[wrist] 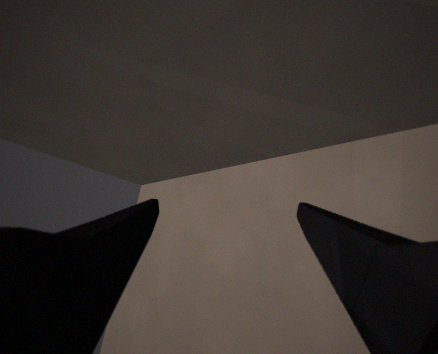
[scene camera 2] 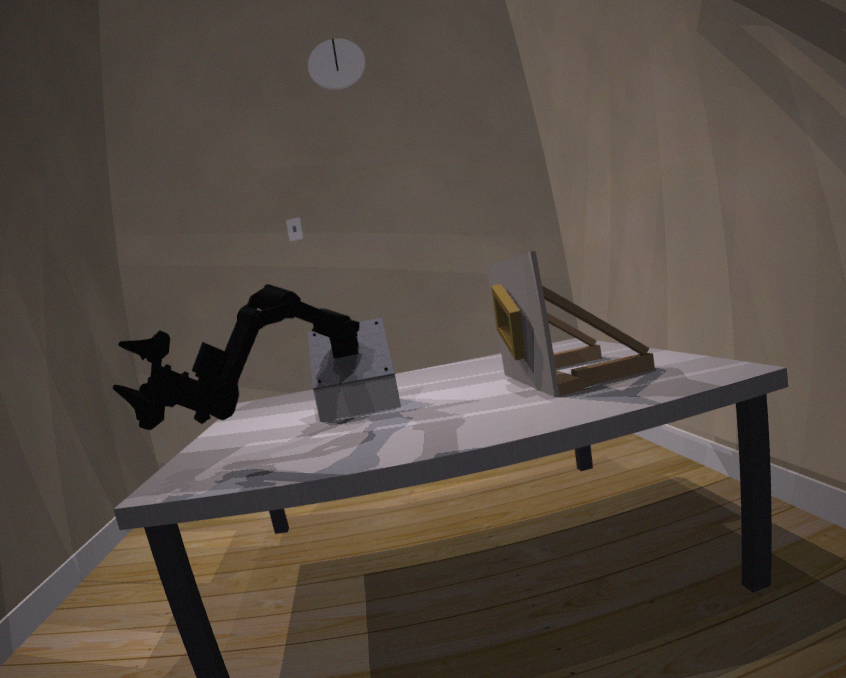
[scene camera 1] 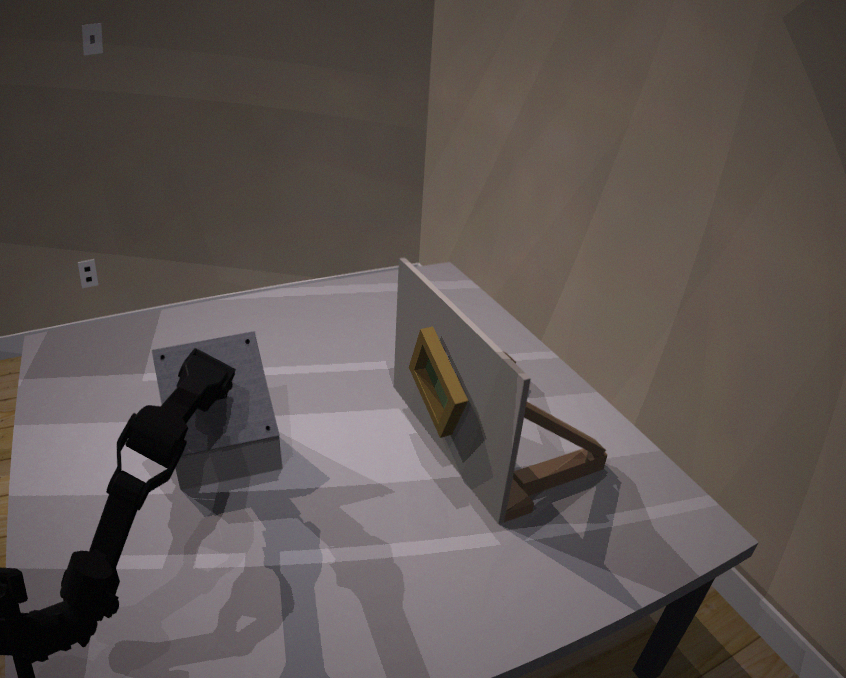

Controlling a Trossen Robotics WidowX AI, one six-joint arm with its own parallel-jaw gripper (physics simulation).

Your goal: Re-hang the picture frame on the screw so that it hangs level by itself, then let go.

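Frame: origin at the arm's base, x ahead, y left, z up, level; millimetres.
Seen in the pictures: gripper, fingertip midpoint: (wrist: 228, 207) (scene camera 2: 116, 364); arm's base, link origin: (scene camera 2: 344, 347) (scene camera 1: 207, 384).
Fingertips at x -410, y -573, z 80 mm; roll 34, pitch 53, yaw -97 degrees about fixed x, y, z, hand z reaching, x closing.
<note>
Offsets run from my fingertips to a thing's top centre. "pt": to the spot under its first point.
A gold picture frame {dx +813, dy +436, dz +8 mm} (scene camera 1: 444, 368) (scene camera 2: 516, 335) with a green picture is against the front of an upright light panel (scene camera 1: 473, 360) (scene camera 2: 519, 282). It hangs tilted, with its end nearer scene camera 1 lower. The screw is hidden. My gripper (scene camera 2: 117, 365) (wrist: 228, 207) is open and empty, its fingers wide apart. In the scene camera 2 view it is out past the table's left end, far from the frame and pointing away from it. Its fingers do not show in the scene camera 1 view. The frame does not show in the wrist view.
The arm's grey base block (scene camera 1: 261, 395) (scene camera 2: 367, 401) stands on the table (scene camera 1: 451, 600) (scene camera 2: 353, 487), to the left of the panel. Brown wooden supports {pt dx +978, dy +243, dz -213 mm} (scene camera 1: 557, 474) (scene camera 2: 614, 368) brace the panel from behind. Room walls stand beyond the table.
</note>
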